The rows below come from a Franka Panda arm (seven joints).
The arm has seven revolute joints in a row. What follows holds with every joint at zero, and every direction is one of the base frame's.
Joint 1 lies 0.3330 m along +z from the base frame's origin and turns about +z.
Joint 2 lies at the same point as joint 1 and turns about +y.
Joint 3 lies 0.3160 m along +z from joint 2 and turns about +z.
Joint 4 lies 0.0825 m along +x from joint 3 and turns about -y.
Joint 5 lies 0.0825 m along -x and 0.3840 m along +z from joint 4 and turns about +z.
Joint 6 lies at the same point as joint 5 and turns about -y.
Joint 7 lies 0.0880 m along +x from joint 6 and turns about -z.
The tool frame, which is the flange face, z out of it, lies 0.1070 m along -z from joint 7; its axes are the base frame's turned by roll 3.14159, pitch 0.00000 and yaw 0.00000 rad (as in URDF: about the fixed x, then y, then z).
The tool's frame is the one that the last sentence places.
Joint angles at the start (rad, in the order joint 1, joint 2, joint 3, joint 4, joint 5, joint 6, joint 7):
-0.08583, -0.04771, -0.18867, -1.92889, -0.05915, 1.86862, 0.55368
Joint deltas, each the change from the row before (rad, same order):
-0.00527, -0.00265, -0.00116, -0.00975, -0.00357, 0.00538, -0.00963
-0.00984, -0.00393, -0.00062, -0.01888, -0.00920, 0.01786, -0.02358
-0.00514, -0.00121, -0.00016, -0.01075, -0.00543, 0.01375, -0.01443
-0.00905, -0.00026, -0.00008, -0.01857, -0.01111, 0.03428, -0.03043
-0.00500, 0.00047, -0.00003, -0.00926, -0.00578, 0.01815, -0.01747
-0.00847, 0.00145, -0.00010, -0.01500, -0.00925, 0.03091, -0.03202
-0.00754, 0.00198, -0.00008, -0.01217, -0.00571, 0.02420, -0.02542
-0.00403, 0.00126, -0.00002, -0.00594, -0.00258, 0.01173, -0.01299
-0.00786, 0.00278, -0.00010, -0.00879, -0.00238, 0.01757, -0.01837
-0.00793, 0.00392, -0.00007, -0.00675, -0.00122, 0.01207, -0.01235
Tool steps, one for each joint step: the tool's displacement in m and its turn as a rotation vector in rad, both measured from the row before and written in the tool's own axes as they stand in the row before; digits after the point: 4 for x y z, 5 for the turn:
0.0007, 0.0038, 0.0030, -0.00332, -0.00039, -0.00471
0.0016, 0.0060, 0.0057, -0.00530, 0.00582, -0.01697
0.0011, 0.0028, 0.0034, -0.00211, 0.00567, -0.01158
0.0028, 0.0041, 0.0060, -0.00142, 0.01824, -0.02658
0.0015, 0.0022, 0.0032, -0.00099, 0.00956, -0.01541
0.0025, 0.0037, 0.0055, -0.00160, 0.01609, -0.02859
0.0018, 0.0032, 0.0050, -0.00095, 0.01077, -0.02157
0.0008, 0.0017, 0.0026, -0.00059, 0.00481, -0.01079
0.0015, 0.0034, 0.0044, -0.00029, 0.00587, -0.01268
0.0014, 0.0035, 0.0046, -0.00129, 0.00128, -0.00604

